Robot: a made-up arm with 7 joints.
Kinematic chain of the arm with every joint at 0, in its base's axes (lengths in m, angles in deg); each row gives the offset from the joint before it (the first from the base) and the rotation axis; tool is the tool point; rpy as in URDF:
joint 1: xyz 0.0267 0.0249 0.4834 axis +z
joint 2: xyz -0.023 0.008 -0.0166 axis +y
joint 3: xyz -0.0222 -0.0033 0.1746 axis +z
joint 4: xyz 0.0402 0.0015 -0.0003 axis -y
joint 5: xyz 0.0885 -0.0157 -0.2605 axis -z
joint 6: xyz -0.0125 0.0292 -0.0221 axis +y
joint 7: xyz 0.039 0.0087 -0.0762 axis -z
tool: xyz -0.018 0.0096 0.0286 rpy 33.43 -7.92 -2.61
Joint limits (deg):
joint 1: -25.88..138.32
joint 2: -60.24..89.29
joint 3: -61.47..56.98
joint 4: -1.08..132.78
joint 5: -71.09..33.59
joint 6: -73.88..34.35
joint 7: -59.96..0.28
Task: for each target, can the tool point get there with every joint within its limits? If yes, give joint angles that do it. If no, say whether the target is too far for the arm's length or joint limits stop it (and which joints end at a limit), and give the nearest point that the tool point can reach.
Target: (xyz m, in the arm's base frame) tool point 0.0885 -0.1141 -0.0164
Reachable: no: joint limits stop it (at a limit: joint 1, joint 2, joint 5, joint 7) | nearest point 0.1077 -0.0957 0.1065 | short by 0.126 m
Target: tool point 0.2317 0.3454 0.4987
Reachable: yes | joints 97.82 26.46 -44.72 76.84 -4.62 23.02 -23.85
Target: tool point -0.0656 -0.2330 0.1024
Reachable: no: joint limits stop it (at a limit: joint 1, joint 2, joint 5, joint 7) | nearest point -0.0167 -0.1942 0.1814 | short by 0.101 m
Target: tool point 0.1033 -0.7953 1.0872
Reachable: no: too far | nearest point 0.0674 -0.4111 0.7874 | short by 0.489 m
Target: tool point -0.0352 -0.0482 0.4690
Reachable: no: joint limits stop it (at a limit: joint 2, joint 4, joint 5, joint 6, joint 7) | nearest point -0.0759 -0.0963 0.4545 | short by 0.065 m
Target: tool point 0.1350 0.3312 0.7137
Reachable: yes | joints 77.99 9.25 -14.04 93.51 -26.86 -57.83 -40.26
